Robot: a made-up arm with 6 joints.
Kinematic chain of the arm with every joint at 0, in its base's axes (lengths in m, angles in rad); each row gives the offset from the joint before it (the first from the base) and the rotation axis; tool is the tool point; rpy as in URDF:
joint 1: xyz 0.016 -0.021 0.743 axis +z
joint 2: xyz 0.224 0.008 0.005 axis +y
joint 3: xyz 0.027 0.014 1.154 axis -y
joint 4: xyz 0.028 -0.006 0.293 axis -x
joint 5: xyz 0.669 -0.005 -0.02 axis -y
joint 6: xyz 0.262 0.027 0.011 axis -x
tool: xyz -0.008 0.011 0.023 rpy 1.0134 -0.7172 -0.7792
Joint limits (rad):
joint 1: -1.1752..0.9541
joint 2: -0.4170..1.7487
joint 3: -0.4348..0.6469
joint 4: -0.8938..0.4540
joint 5: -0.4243..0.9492
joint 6: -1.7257..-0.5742
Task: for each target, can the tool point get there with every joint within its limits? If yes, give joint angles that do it. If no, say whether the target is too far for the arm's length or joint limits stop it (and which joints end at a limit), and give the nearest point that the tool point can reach.
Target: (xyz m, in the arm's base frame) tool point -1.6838 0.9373 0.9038
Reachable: no: joint limits stop it (at a limit: joint 1, joint 2, joint 3, joint 4, joint 5, joint 6) | nearest point 0.3527 0.6243 2.0209 | short by 2.344 m
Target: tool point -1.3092 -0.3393 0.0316
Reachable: no: joint limits stop it (at a limit: joint 1, joint 2, joint 3, joint 4, joint 5, joint 6) | nearest point 0.3620 -0.9364 -0.3619 | short by 1.818 m
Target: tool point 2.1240 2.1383 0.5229
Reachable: no: too far | nearest point 1.6330 1.6354 0.5795 | short by 0.705 m
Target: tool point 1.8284 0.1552 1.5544
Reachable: yes | joints 0.1297 0.5469 -0.0481 -0.6202 0.5461 -1.1519
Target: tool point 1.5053 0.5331 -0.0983
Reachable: yes | joints 0.3547 1.4320 -0.2780 -0.2696 0.2132 -1.3113
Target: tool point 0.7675 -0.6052 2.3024
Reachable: yes | joints -0.6671 -0.1865 -0.1238 -0.3803 0.1925 -0.7401
